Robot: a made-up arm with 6 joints.
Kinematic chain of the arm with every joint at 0, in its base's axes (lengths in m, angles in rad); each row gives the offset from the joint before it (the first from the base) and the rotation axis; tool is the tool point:
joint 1: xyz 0 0 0.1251 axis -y
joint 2: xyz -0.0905 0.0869 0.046 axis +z
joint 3: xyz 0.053 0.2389 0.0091 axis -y
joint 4: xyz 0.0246 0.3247 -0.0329 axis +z
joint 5: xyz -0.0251 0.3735 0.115 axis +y
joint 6: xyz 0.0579 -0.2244 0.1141 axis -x
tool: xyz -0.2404 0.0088 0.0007
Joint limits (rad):
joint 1: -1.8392..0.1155
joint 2: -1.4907..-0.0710
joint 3: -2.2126..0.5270
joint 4: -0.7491..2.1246
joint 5: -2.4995..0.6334
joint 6: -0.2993..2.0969
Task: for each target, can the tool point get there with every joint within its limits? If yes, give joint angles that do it. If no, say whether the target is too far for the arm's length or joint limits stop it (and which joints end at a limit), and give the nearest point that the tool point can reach.
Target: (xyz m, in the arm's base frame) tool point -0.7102 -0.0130 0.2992
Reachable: no: joint limits stop it (at a limit: joint 1, joint 2, joint 3, joint 6) | nearest point -0.2347 0.4438 0.2637 | short by 0.660 m
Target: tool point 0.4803 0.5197 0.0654
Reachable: yes | joints -0.9489 -0.6152 -1.0112 0.5265 0.0006 0.4936
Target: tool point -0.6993 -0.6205 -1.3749
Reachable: no: too far | nearest point -0.2291 -0.1230 -0.5648 | short by 1.061 m
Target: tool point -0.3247 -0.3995 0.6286
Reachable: no: joint limits stop it (at a limit: joint 1, joint 2, joint 4, joint 6) | nearest point 0.2204 -0.0896 0.3805 | short by 0.674 m
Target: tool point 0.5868 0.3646 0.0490
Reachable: yes | joints -0.3735 -1.2572 -1.4117 -0.0463 -1.5376 1.7632
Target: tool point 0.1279 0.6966 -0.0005
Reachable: yes | joints -1.5341 -0.5453 -0.9501 0.5362 -1.6368 0.6466
